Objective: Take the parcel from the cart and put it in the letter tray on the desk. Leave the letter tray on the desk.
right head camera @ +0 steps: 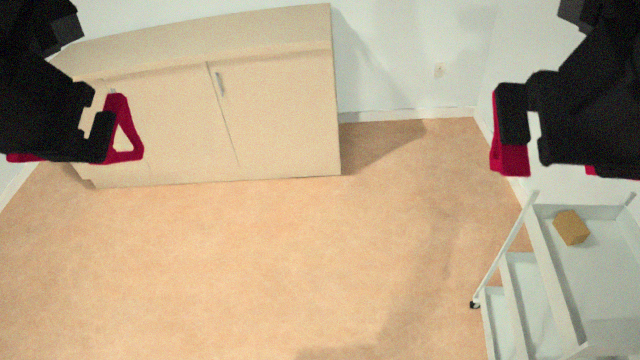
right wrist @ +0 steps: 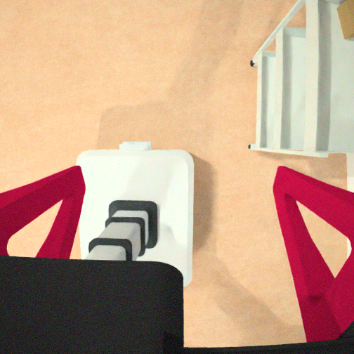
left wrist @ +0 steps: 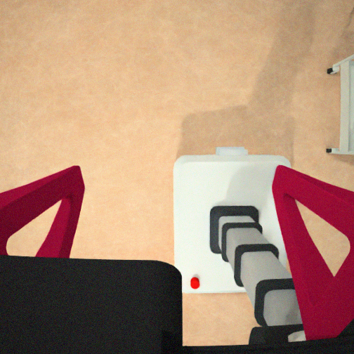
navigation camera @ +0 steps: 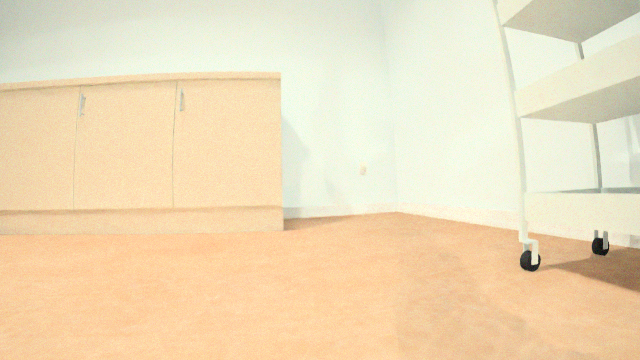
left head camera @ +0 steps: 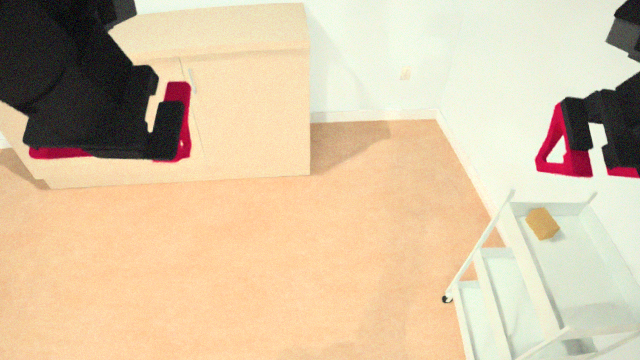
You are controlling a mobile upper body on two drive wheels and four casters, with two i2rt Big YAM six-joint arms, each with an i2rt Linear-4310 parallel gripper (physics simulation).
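Frame: origin at the left arm's base, x ahead, y left, z up, level; millimetres.
Where they show: left gripper, between the fingertips: (right head camera: pixel 109 153) (left head camera: pixel 144 149); right gripper, between the fingertips: (right head camera: pixel 540 165) (left head camera: pixel 573 167).
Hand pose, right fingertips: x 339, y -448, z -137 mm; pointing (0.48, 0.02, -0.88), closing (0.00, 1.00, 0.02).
Observation:
After its pixels a point has its place.
A small brown box-shaped parcel (left head camera: pixel 542 224) {z -698, x 688, y -889 mm} (right head camera: pixel 571 228) {z -697, x 688, y -893 mm} (right wrist: pixel 346 19) lies in the top tray of the white three-tier cart (left head camera: pixel 534 272) {z -692, x 516, y -780 mm} (right head camera: pixel 554 275) {z -689, x 530, y -780 mm} (left wrist: pixel 345 100) (right wrist: pixel 311 75) (navigation camera: pixel 580 212) {z -1248, x 638, y -781 mm}, near its far left corner in the head views. The cart stands at the right, by the wall. My left gripper (left head camera: pixel 105 156) (left wrist: pixel 178 176) is open and empty, far to the left of the cart. My right gripper (right head camera: pixel 562 172) {z -137, x 339, y -448 mm} (right wrist: pixel 178 176) is open and empty; in the head views it appears above the cart's far end, apart from the parcel. The letter tray and desk do not show.
A long, low wooden cabinet (left head camera: pixel 250 110) {z -872, x 1521, y 186 mm} (right head camera: pixel 280 110) {z -866, x 1522, y 171 mm} (navigation camera: pixel 225 145) {z -927, x 1521, y 190 mm} with doors stands against the far wall at the left. Orange-tan floor lies between it and the cart. A wall outlet (left head camera: pixel 405 73) {z -1012, x 2255, y -762 mm} (right head camera: pixel 439 69) {z -1007, x 2258, y -764 mm} (navigation camera: pixel 363 169) {z -1018, x 2254, y -766 mm} is near the corner. My white base (left wrist: pixel 200 190) (right wrist: pixel 175 190) shows below the wrists.

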